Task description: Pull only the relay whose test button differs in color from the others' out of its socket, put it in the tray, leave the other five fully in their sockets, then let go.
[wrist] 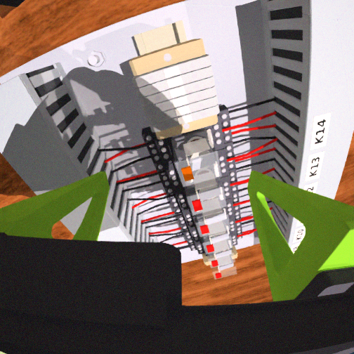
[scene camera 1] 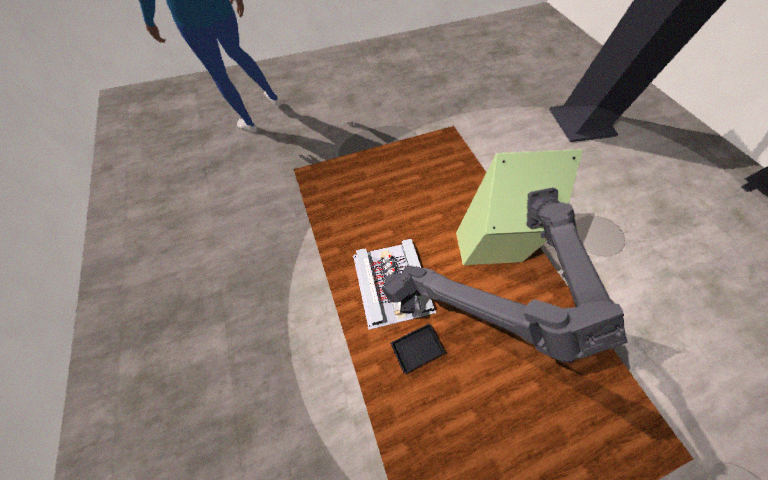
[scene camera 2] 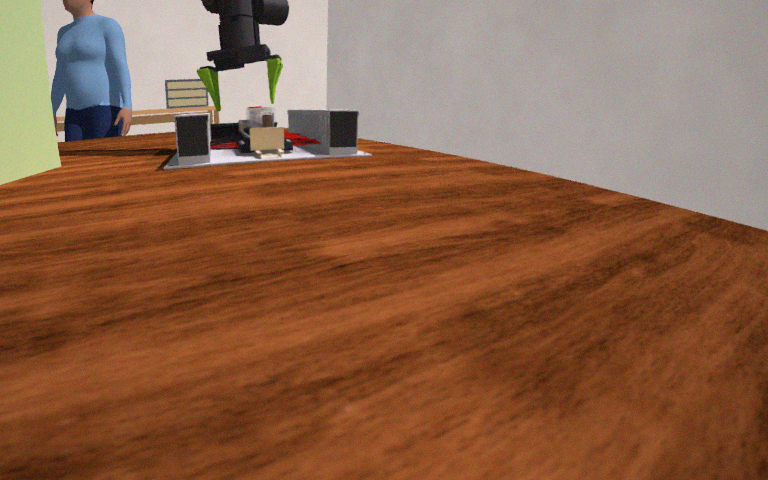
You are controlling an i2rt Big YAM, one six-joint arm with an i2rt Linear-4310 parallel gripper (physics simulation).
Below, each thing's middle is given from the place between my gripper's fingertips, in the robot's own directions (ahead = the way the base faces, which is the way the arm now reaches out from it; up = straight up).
Right now the white panel [scene camera 2: 300, 152] is 20 mm ahead of my hand, 60 mm to the right of it and 70 mm below it.
